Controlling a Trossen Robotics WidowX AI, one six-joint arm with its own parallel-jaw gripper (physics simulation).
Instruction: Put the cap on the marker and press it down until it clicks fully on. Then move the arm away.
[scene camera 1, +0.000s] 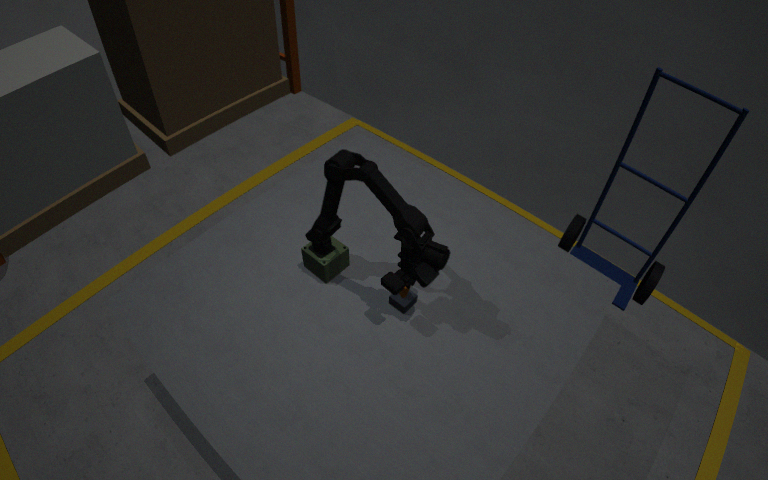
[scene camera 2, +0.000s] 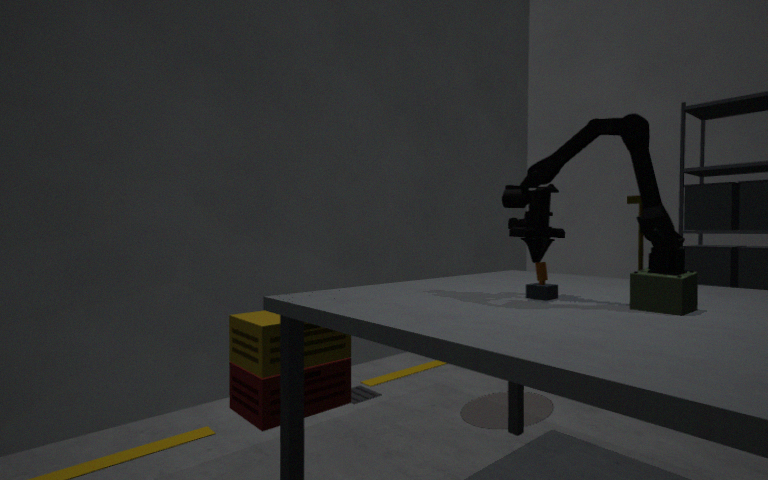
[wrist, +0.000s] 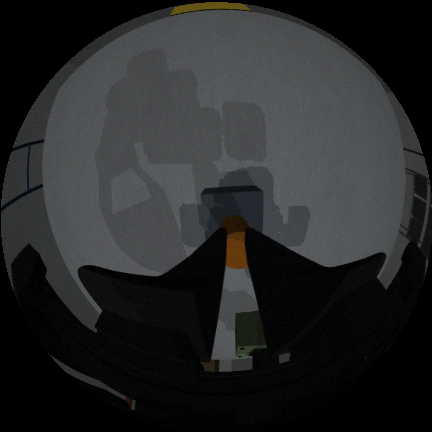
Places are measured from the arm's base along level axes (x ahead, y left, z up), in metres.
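Where they show: gripper, fingertip midpoint: (scene camera 1: 409, 286) (scene camera 2: 536, 262) (wrist: 234, 234); arm's base, link origin: (scene camera 1: 321, 248) (scene camera 2: 667, 272) (wrist: 264, 350).
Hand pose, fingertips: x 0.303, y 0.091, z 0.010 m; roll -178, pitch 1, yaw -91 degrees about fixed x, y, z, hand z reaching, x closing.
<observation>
Things, the pixels of their centre, and the offset from my fingertips. "spot": a spot on its surface instead. Level surfaces: height alone.
- orange cap, body centre: (wrist: 235, 237) (scene camera 2: 541, 271) (scene camera 1: 404, 288) 0.015 m back, 0.003 m right, 0.024 m down
- small dark blue-grey block, body centre: (wrist: 232, 215) (scene camera 2: 541, 291) (scene camera 1: 403, 299) 0.017 m back, 0.004 m right, 0.082 m down
- narrower orange part, surface spot: (scene camera 2: 542, 280) spot: 0.026 m back, 0.008 m left, 0.049 m down
- table, surface height: 0.101 m down
The orange cap (scene camera 1: 404, 292) (scene camera 2: 541, 271) (wrist: 237, 254) sits above the small dark blue-grey block (scene camera 1: 402, 302) (scene camera 2: 541, 292) (wrist: 250, 204), tilted a little in scene camera 2. A narrower orange part (scene camera 2: 542, 281) shows between the cap and the block; I cannot tell marker from cap there. My gripper (scene camera 2: 536, 260) (wrist: 234, 234) points down with its fingers nearly together and nothing between them. The fingertips are at the top of the cap, touching it or very close. In the wrist view the fingers partly cover the cap's sides. Scene camera 1 hides the fingertips behind the gripper body.
The arm's green base block (scene camera 1: 325, 261) (scene camera 2: 662, 292) (wrist: 247, 331) stands on the table (scene camera 1: 317, 384) (scene camera 2: 453, 328). A blue hand truck (scene camera 1: 654, 182), stacked yellow and red crates (scene camera 2: 289, 370) and a shelf rack (scene camera 2: 682, 164) stand beyond the table.
</observation>
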